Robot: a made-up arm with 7 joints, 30 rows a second.
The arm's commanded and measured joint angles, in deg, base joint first. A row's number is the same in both.
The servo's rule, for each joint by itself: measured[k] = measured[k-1] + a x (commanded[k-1-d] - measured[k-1]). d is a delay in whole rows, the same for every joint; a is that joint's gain. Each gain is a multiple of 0.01, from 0.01 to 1. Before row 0 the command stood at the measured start. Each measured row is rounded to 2 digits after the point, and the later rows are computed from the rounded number. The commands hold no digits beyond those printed.
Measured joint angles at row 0: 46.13 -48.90 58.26 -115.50 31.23 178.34 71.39
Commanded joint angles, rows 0 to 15: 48.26 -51.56 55.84 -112.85 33.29 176.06 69.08; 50.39 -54.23 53.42 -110.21 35.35 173.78 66.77; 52.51 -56.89 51.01 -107.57 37.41 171.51 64.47; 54.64 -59.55 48.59 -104.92 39.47 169.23 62.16; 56.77 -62.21 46.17 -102.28 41.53 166.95 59.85; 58.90 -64.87 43.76 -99.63 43.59 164.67 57.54; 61.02 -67.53 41.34 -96.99 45.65 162.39 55.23; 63.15 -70.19 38.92 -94.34 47.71 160.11 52.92; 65.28 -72.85 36.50 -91.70 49.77 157.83 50.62; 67.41 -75.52 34.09 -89.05 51.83 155.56 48.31; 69.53 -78.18 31.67 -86.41 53.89 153.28 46.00; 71.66 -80.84 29.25 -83.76 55.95 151.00 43.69; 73.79 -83.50 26.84 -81.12 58.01 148.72 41.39; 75.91 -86.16 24.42 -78.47 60.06 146.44 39.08; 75.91 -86.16 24.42 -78.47 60.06 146.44 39.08; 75.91 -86.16 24.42 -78.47 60.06 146.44 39.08
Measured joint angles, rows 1 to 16: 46.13 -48.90 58.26 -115.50 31.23 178.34 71.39; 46.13 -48.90 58.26 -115.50 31.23 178.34 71.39; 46.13 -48.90 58.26 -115.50 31.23 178.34 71.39; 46.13 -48.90 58.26 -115.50 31.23 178.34 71.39; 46.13 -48.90 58.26 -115.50 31.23 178.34 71.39; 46.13 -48.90 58.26 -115.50 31.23 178.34 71.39; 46.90 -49.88 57.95 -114.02 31.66 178.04 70.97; 48.16 -51.49 57.36 -111.89 32.43 177.49 70.21; 49.73 -53.49 56.53 -109.47 33.48 176.71 69.18; 51.50 -55.73 55.50 -106.92 34.74 175.74 67.92; 53.40 -58.13 54.29 -104.32 36.17 174.60 66.47; 55.38 -60.62 52.92 -101.69 37.73 173.31 64.86; 57.41 -63.18 51.41 -99.06 39.39 171.89 63.13; 59.48 -65.77 49.79 -96.42 41.14 170.36 61.29; 61.57 -68.39 48.06 -93.78 42.95 168.73 59.37; 63.67 -71.03 46.24 -91.13 44.81 167.02 57.38
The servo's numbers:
d 6
a 0.36 0.37 0.13 0.56 0.21 0.13 0.18

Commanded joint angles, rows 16 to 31: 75.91 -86.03 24.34 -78.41 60.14 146.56 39.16; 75.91 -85.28 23.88 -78.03 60.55 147.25 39.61; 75.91 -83.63 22.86 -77.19 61.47 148.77 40.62; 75.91 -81.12 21.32 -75.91 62.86 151.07 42.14; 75.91 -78.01 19.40 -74.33 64.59 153.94 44.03; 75.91 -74.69 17.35 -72.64 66.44 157.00 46.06; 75.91 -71.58 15.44 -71.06 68.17 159.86 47.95; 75.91 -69.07 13.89 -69.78 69.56 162.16 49.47; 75.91 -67.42 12.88 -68.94 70.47 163.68 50.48; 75.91 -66.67 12.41 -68.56 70.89 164.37 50.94; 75.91 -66.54 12.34 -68.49 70.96 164.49 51.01; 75.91 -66.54 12.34 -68.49 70.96 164.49 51.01; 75.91 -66.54 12.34 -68.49 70.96 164.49 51.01; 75.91 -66.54 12.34 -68.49 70.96 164.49 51.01; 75.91 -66.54 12.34 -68.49 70.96 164.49 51.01; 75.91 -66.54 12.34 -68.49 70.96 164.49 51.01
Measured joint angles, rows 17 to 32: 65.78 -73.68 44.35 -88.49 46.72 165.23 55.33; 67.90 -76.33 42.39 -85.84 48.66 163.38 53.23; 70.02 -78.98 40.37 -83.20 50.62 161.47 51.10; 72.14 -81.64 38.30 -80.55 52.60 159.52 48.94; 73.50 -83.31 36.50 -79.39 54.17 157.82 47.17; 74.37 -84.36 34.93 -78.87 55.41 156.34 45.71; 74.92 -84.98 33.55 -78.61 56.40 155.07 44.53; 75.28 -85.09 32.29 -78.29 57.27 154.05 43.64; 75.51 -84.55 31.06 -77.67 58.15 153.36 43.10; 75.65 -83.28 29.79 -76.68 59.14 153.06 42.93; 75.74 -81.33 28.44 -75.36 60.28 153.17 43.13; 75.80 -78.87 27.00 -73.84 61.57 153.67 43.66; 75.84 -76.17 25.50 -72.28 62.96 154.47 44.43; 75.87 -73.54 23.99 -70.88 64.35 155.47 45.34; 75.88 -71.28 22.55 -69.79 65.64 156.54 46.27; 75.89 -69.57 21.23 -69.10 66.74 157.56 47.11
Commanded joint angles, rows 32 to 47: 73.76 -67.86 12.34 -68.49 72.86 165.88 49.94; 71.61 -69.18 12.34 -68.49 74.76 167.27 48.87; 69.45 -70.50 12.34 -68.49 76.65 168.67 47.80; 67.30 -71.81 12.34 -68.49 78.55 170.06 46.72; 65.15 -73.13 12.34 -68.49 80.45 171.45 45.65; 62.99 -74.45 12.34 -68.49 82.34 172.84 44.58; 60.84 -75.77 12.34 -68.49 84.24 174.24 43.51; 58.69 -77.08 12.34 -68.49 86.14 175.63 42.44; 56.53 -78.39 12.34 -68.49 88.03 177.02 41.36; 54.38 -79.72 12.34 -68.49 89.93 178.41 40.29; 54.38 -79.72 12.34 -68.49 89.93 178.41 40.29; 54.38 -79.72 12.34 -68.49 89.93 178.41 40.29; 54.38 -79.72 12.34 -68.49 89.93 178.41 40.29; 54.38 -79.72 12.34 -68.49 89.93 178.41 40.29; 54.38 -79.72 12.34 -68.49 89.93 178.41 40.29; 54.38 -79.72 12.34 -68.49 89.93 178.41 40.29
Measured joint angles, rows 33 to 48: 75.90 -68.45 20.07 -68.76 67.63 158.46 47.81; 75.90 -67.74 19.07 -68.61 68.33 159.24 48.39; 75.90 -67.30 18.20 -68.54 68.88 159.92 48.86; 75.90 -67.02 17.44 -68.51 69.32 160.51 49.25; 75.90 -66.84 16.78 -68.50 69.66 161.03 49.57; 75.90 -66.73 16.20 -68.49 69.93 161.48 49.83; 75.13 -67.15 15.70 -68.49 70.55 162.05 49.85; 73.86 -67.90 15.26 -68.49 71.43 162.73 49.67; 72.27 -68.86 14.88 -68.49 72.53 163.50 49.33; 70.48 -69.95 14.55 -68.49 73.79 164.35 48.86; 68.56 -71.13 14.26 -68.49 75.19 165.27 48.28; 66.55 -72.36 14.01 -68.49 76.69 166.25 47.61; 64.49 -73.62 13.79 -68.49 78.28 167.29 46.87; 62.40 -74.90 13.60 -68.49 79.93 168.37 46.07; 60.29 -76.19 13.44 -68.49 81.63 169.49 45.22; 58.16 -77.50 13.30 -68.49 83.37 170.65 44.33
